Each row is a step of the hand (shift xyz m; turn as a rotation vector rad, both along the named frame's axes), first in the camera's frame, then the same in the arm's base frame.
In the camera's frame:
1: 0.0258 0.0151 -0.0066 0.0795 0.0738 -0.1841
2: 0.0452 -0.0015 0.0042 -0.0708 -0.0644 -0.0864
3: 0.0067 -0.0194 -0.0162 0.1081 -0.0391 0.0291
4: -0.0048 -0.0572 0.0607 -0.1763 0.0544 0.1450
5: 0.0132 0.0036 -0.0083 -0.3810 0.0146 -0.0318
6: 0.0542 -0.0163 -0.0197 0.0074 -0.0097 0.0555
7: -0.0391 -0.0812 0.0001 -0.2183 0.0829 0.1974
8: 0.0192 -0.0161 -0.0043 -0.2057 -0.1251 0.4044
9: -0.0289 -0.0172 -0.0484 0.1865 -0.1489 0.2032
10: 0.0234 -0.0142 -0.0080 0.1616 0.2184 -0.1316
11: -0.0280 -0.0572 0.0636 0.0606 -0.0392 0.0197
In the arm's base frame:
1: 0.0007 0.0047 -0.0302 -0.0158 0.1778 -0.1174
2: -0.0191 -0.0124 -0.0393 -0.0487 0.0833 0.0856
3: -0.0239 0.0106 0.0015 -0.0718 -0.0550 -0.0767
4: -0.0324 -0.0689 0.0344 0.1580 -0.0976 0.1434
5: -0.0045 0.0064 -0.0140 0.1636 0.1015 0.3306
6: -0.0419 0.0061 -0.0425 0.0026 -0.0567 0.0018
7: -0.0545 -0.0091 0.0712 0.2138 -0.1350 0.1719
8: -0.0232 -0.0024 -0.0102 0.0799 -0.3778 0.2691
9: -0.0153 0.0484 0.0299 -0.1558 -0.2585 -0.0846
10: -0.0242 0.0007 -0.0151 0.0895 0.1410 -0.2515
11: -0.0220 -0.0676 0.0552 -0.0544 -0.0375 -0.0350

